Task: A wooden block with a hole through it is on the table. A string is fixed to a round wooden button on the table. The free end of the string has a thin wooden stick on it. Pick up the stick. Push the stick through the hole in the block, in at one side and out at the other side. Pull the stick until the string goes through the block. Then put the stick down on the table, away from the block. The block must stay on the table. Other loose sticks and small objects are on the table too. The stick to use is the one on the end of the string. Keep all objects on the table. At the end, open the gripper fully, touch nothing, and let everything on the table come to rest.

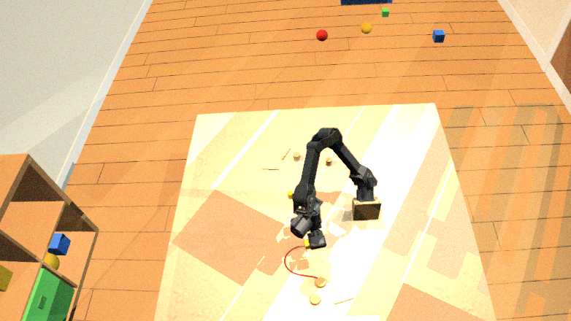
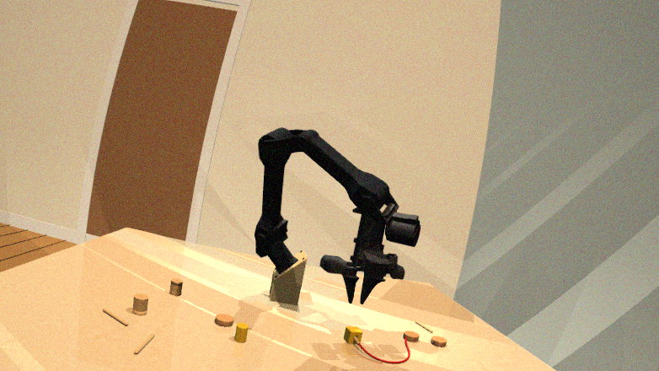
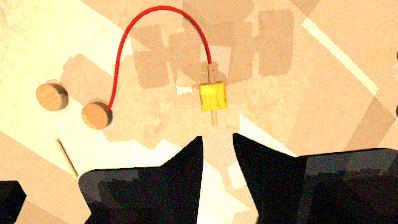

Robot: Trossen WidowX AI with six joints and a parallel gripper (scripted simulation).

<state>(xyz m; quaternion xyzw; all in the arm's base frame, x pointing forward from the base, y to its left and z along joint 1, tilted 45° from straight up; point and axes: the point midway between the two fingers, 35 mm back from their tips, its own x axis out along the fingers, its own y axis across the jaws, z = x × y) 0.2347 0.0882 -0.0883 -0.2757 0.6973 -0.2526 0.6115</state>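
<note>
My gripper tip is 30 mm short of the yellow wooden block and 70 mm above it. The rest, counted from my gripper tip: thin wooden stick: 40 mm ahead, 70 mm below; yellow cylinder: 70 mm ahead, 250 mm to the right, 70 mm below; round button: 170 mm to the left, 80 mm below.
</note>
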